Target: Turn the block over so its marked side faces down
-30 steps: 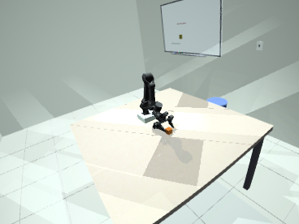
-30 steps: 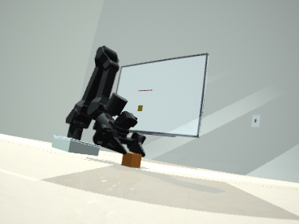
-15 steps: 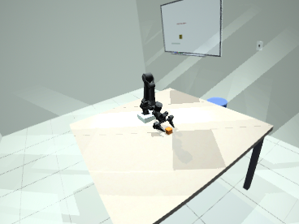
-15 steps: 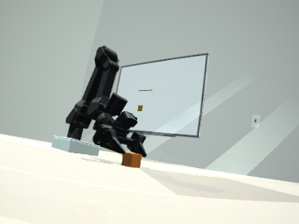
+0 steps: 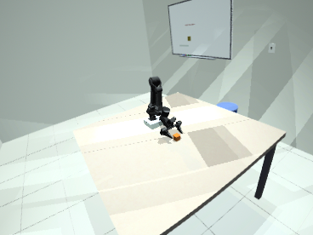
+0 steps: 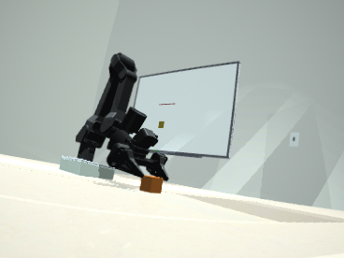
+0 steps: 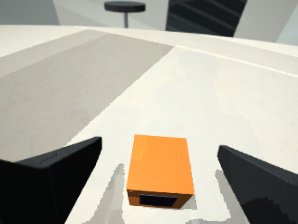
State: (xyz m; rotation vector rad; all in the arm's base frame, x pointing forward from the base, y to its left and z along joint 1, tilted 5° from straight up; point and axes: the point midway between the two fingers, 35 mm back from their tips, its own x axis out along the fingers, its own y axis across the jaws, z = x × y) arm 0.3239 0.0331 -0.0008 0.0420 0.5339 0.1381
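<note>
The block lies 20 mm below my gripper tip and 20 mm behind it.
</note>
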